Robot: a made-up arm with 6 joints. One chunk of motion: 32 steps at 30 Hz.
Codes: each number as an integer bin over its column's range. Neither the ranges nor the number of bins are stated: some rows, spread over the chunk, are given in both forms.
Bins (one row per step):
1: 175 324 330 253 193 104
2: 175 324 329 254 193 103
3: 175 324 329 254 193 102
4: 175 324 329 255 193 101
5: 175 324 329 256 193 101
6: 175 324 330 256 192 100
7: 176 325 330 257 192 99
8: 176 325 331 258 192 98
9: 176 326 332 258 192 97
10: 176 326 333 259 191 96
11: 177 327 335 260 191 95
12: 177 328 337 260 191 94
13: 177 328 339 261 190 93
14: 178 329 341 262 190 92
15: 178 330 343 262 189 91
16: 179 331 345 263 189 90
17: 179 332 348 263 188 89
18: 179 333 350 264 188 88
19: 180 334 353 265 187 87
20: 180 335 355 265 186 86
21: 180 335 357 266 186 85
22: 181 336 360 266 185 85
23: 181 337 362 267 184 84
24: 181 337 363 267 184 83
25: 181 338 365 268 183 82
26: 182 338 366 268 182 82
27: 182 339 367 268 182 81
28: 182 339 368 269 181 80
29: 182 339 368 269 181 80
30: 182 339 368 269 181 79
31: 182 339 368 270 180 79
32: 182 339 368 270 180 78
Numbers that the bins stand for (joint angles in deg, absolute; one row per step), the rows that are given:
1: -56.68 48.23 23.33 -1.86 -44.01 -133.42
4: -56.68 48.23 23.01 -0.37 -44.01 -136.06
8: -55.98 48.94 23.64 1.86 -44.71 -138.70
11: -55.28 50.35 24.89 3.35 -45.42 -141.35
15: -54.57 52.46 27.40 4.83 -46.83 -144.87
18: -53.87 54.57 29.59 6.32 -47.53 -147.51
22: -52.46 56.68 32.72 7.81 -49.64 -150.15
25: -52.46 58.09 34.29 9.30 -51.05 -152.80
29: -51.75 58.80 35.23 10.04 -52.46 -154.56
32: -51.75 58.80 35.23 10.78 -53.16 -156.32
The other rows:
2: -56.68 48.23 23.01 -1.12 -44.01 -134.30
3: -56.68 48.23 23.01 -1.12 -44.01 -135.18
5: -56.68 48.23 23.01 0.37 -44.01 -136.06
6: -56.68 48.23 23.33 0.37 -44.71 -136.94
7: -55.98 48.94 23.33 1.12 -44.71 -137.82
9: -55.98 49.64 23.95 1.86 -44.71 -139.59
10: -55.98 49.64 24.27 2.60 -45.42 -140.47
12: -55.28 51.05 25.52 3.35 -45.42 -142.23
13: -55.28 51.05 26.14 4.09 -46.12 -143.11
14: -54.57 51.75 26.77 4.83 -46.12 -143.99
16: -53.87 53.16 28.02 5.58 -46.83 -145.75
17: -53.87 53.87 28.96 5.58 -47.53 -146.63
19: -53.16 55.28 30.53 7.06 -48.23 -148.39
20: -53.16 55.98 31.15 7.06 -48.94 -149.27
21: -53.16 55.98 31.78 7.81 -48.94 -150.15
23: -52.46 57.39 33.35 8.55 -50.35 -151.03
24: -52.46 57.39 33.66 8.55 -50.35 -151.91
26: -51.75 58.09 34.60 9.30 -51.75 -152.80
27: -51.75 58.80 34.91 9.30 -51.75 -153.68
28: -51.75 58.80 35.23 10.04 -52.46 -154.56
30: -51.75 58.80 35.23 10.04 -52.46 -155.44
31: -51.75 58.80 35.23 10.78 -53.16 -155.44

